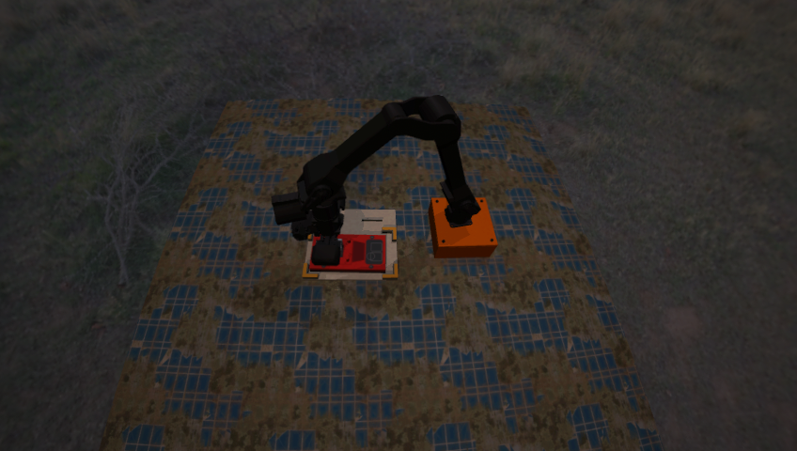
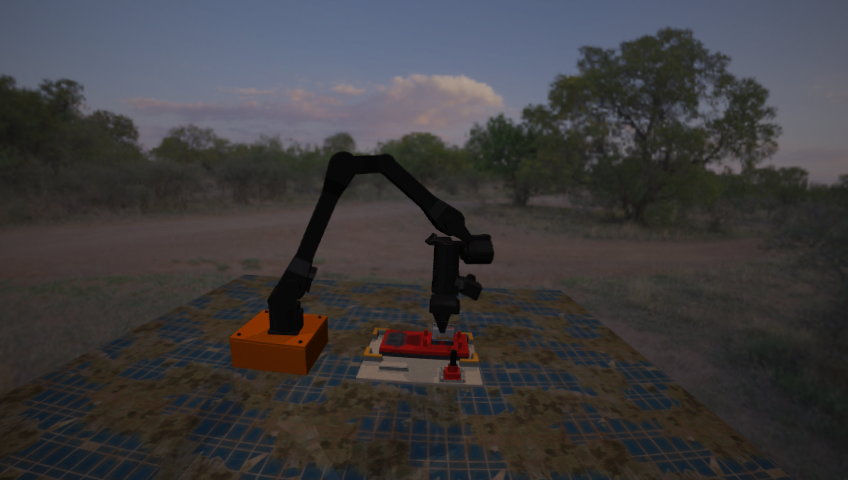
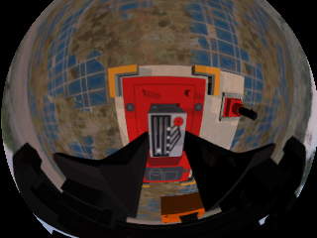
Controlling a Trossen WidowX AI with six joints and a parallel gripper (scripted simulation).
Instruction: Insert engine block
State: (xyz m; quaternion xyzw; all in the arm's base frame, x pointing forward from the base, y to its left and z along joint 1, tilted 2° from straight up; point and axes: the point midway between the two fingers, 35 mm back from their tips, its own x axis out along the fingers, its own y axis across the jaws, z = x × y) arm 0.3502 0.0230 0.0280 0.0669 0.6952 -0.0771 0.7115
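My gripper tip is 10 mm above the grey engine block.
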